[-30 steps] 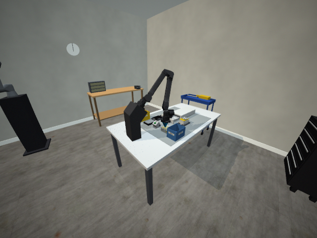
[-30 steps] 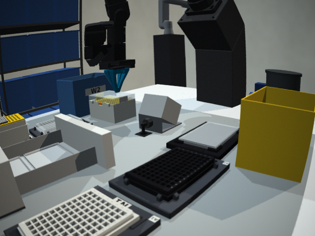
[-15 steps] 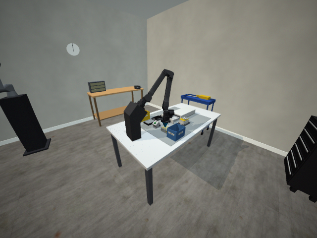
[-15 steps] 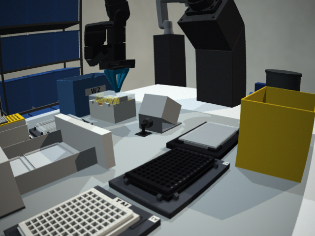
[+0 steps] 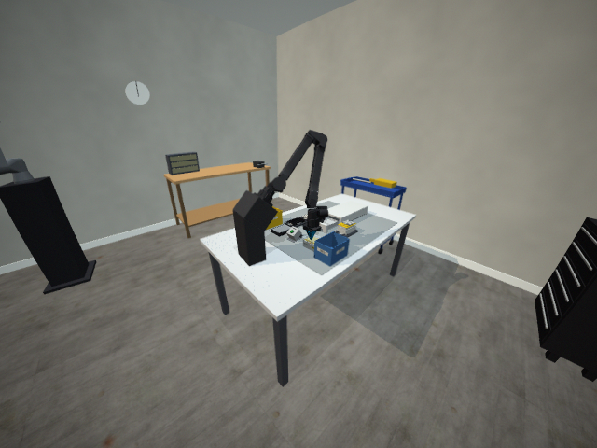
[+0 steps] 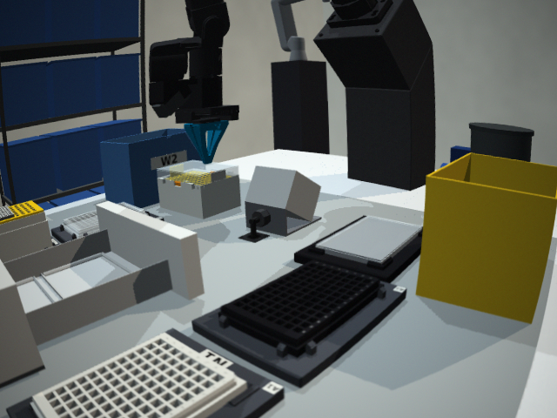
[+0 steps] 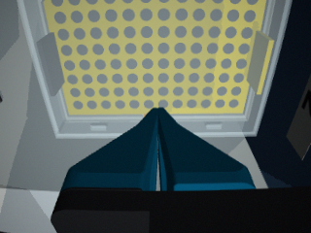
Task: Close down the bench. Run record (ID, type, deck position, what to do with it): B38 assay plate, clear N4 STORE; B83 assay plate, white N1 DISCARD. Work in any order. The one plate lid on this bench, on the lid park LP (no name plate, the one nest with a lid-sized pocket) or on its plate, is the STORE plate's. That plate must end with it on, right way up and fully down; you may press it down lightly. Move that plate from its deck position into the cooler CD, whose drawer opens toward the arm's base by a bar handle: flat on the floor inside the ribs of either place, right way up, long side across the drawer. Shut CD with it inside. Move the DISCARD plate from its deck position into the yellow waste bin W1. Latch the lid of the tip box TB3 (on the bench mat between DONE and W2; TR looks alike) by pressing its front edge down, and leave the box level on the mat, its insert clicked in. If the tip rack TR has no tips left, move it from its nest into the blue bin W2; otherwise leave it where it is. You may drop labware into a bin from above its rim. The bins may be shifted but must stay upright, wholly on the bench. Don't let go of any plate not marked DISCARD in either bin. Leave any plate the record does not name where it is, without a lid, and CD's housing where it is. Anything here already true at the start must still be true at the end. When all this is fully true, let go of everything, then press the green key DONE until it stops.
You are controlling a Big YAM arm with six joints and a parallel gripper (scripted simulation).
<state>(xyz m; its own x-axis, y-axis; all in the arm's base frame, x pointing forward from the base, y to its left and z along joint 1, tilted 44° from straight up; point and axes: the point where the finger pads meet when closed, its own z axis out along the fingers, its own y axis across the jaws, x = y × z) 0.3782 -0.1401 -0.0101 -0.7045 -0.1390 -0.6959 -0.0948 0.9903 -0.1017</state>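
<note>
My hand is 3 cm short of the tip box lid and 2 cm above it. Round my hand: blue bin W2: 14 cm to the right, 4 cm below, 4 cm ahead; grey done key housing: 18 cm to the left, 2 cm below, 1 cm behind; tip box TB3: 4 cm below, 3 cm ahead.
</note>
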